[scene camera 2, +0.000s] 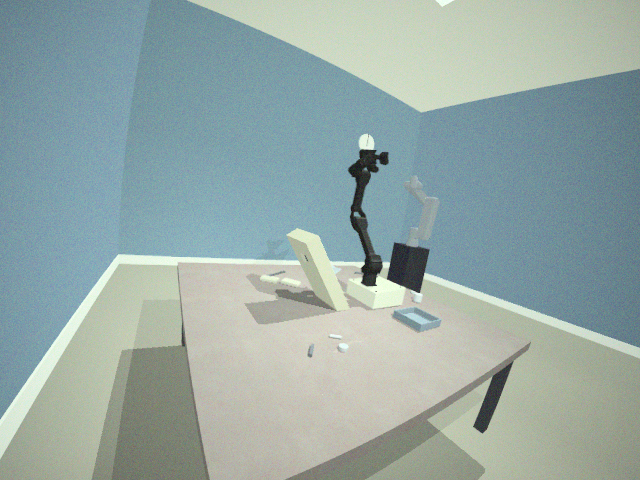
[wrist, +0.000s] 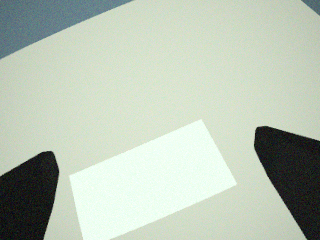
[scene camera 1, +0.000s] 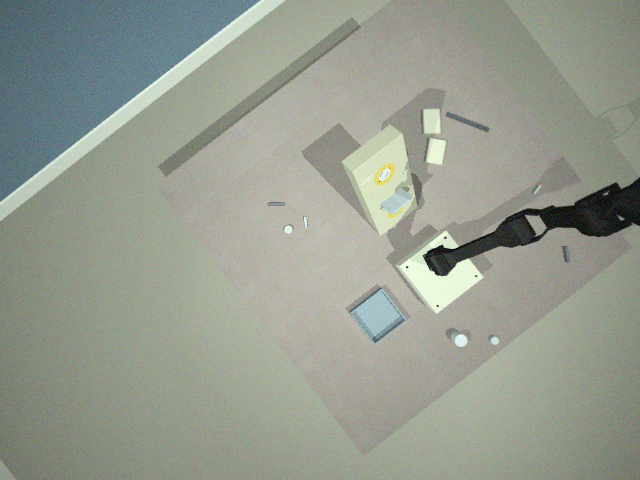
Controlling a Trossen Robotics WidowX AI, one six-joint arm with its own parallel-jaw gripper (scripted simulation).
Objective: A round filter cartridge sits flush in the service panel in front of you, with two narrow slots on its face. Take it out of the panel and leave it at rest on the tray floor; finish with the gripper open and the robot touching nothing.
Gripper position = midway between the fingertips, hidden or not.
Observation:
My gripper (wrist: 157,149) is open, with nothing in its grasp. Also in view: a panel (scene camera 1: 387,149) and a blue-grey tray (scene camera 1: 377,315).
The panel also shows in scene camera 2 (scene camera 2: 308,247). The blue-grey tray shows as well in scene camera 2 (scene camera 2: 420,320).

